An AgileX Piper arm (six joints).
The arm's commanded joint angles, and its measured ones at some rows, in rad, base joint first. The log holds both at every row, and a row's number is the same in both.
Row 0, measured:
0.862 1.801 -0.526 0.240 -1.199 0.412
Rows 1 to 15, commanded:
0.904 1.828 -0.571 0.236 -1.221 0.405
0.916 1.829 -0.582 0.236 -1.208 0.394
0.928 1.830 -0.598 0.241 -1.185 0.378
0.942 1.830 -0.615 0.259 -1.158 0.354
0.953 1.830 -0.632 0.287 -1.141 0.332
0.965 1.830 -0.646 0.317 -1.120 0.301
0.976 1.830 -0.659 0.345 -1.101 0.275
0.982 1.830 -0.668 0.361 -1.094 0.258
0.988 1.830 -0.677 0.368 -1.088 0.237
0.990 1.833 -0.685 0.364 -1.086 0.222
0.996 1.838 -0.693 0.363 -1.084 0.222
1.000 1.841 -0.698 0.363 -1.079 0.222
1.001 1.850 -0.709 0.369 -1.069 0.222
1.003 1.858 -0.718 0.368 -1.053 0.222
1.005 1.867 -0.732 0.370 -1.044 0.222
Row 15, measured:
0.995 1.838 -0.695 0.360 -1.079 0.240
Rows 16 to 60, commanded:
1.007 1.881 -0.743 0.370 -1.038 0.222
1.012 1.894 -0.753 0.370 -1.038 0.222
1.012 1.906 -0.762 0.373 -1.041 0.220
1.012 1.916 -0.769 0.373 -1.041 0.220
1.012 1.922 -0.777 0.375 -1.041 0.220
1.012 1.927 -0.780 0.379 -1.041 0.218
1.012 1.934 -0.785 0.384 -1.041 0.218
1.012 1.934 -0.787 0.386 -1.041 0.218
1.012 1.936 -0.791 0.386 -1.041 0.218
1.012 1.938 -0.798 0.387 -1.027 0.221
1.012 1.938 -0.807 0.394 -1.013 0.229
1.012 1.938 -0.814 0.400 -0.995 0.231
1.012 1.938 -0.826 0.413 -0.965 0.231
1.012 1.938 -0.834 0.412 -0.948 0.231
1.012 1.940 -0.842 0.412 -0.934 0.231
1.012 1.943 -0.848 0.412 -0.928 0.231
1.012 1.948 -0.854 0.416 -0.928 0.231
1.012 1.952 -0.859 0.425 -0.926 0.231
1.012 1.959 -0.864 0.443 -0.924 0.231
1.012 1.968 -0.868 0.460 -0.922 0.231
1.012 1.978 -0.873 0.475 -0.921 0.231
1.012 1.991 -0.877 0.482 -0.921 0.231
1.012 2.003 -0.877 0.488 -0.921 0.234
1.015 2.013 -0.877 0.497 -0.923 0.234
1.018 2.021 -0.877 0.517 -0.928 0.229
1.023 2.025 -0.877 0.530 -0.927 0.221
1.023 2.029 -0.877 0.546 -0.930 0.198
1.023 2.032 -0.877 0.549 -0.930 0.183
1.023 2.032 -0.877 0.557 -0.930 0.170
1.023 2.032 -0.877 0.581 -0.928 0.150
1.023 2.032 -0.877 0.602 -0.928 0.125
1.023 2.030 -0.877 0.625 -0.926 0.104
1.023 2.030 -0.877 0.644 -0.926 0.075
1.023 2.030 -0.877 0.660 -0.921 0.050
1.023 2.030 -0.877 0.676 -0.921 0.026
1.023 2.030 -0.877 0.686 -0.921 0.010
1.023 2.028 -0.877 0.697 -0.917 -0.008
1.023 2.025 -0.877 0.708 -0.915 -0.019
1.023 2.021 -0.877 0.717 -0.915 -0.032
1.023 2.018 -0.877 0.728 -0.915 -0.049
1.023 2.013 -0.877 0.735 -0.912 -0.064
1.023 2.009 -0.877 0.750 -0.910 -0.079
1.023 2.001 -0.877 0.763 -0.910 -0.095
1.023 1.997 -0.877 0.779 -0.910 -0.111
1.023 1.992 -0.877 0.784 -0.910 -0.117
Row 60, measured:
1.022 2.008 -0.877 0.732 -0.936 -0.040
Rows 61 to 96, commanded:
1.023 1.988 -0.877 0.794 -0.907 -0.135
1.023 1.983 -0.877 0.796 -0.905 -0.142
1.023 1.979 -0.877 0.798 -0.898 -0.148
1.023 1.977 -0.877 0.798 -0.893 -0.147
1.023 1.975 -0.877 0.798 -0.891 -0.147
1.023 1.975 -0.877 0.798 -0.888 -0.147
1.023 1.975 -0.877 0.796 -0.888 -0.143
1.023 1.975 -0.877 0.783 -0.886 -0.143
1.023 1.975 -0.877 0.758 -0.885 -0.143
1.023 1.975 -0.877 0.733 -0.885 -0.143
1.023 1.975 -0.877 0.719 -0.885 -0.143
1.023 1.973 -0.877 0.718 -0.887 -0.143
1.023 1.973 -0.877 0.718 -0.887 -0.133
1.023 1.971 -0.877 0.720 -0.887 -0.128
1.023 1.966 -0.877 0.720 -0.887 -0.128
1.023 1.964 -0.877 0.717 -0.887 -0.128
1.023 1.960 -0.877 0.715 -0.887 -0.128
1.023 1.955 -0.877 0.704 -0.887 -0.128
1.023 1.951 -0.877 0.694 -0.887 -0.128
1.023 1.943 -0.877 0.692 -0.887 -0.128
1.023 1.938 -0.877 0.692 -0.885 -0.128
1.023 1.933 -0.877 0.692 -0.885 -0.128
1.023 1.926 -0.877 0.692 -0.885 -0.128
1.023 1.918 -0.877 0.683 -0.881 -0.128
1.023 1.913 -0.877 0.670 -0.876 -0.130
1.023 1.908 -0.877 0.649 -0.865 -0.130
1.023 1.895 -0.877 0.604 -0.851 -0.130
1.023 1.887 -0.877 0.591 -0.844 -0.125
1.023 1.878 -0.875 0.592 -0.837 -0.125
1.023 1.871 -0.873 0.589 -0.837 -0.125
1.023 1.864 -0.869 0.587 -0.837 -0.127
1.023 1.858 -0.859 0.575 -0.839 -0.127
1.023 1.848 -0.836 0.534 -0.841 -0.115
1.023 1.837 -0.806 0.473 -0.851 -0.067
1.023 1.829 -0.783 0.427 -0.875 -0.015
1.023 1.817 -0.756 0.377 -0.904 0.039
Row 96, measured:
1.022 1.852 -0.820 0.517 -0.834 -0.083
